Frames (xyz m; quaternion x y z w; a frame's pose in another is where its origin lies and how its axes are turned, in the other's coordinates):
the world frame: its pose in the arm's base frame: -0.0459 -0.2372 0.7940 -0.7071 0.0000 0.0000 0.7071
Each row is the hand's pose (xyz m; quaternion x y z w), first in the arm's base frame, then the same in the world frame.
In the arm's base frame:
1: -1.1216 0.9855 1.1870 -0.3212 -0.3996 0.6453 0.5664
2: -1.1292 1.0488 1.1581 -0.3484 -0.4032 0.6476 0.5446
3: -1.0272 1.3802 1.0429 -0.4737 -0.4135 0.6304 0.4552
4: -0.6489 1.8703 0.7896 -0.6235 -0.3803 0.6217 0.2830
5: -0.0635 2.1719 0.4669 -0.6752 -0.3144 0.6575 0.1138
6: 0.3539 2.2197 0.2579 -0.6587 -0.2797 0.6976 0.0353
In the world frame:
1: -1.0757 -0.3930 1.2227 0.1734 -0.7388 0.1737 0.6276
2: -1.0833 -0.3641 1.2860 0.1387 -0.7431 0.1728 0.6315
3: -0.9813 -0.2489 1.6174 -0.0131 -0.7382 0.1534 0.6568
4: -0.6030 0.0044 2.1075 -0.2408 -0.7085 0.1707 0.6410
5: -0.0176 0.3271 2.4091 -0.3970 -0.6872 0.2426 0.5579
6: 0.3998 0.5361 2.4569 -0.4408 -0.6911 0.2955 0.4907

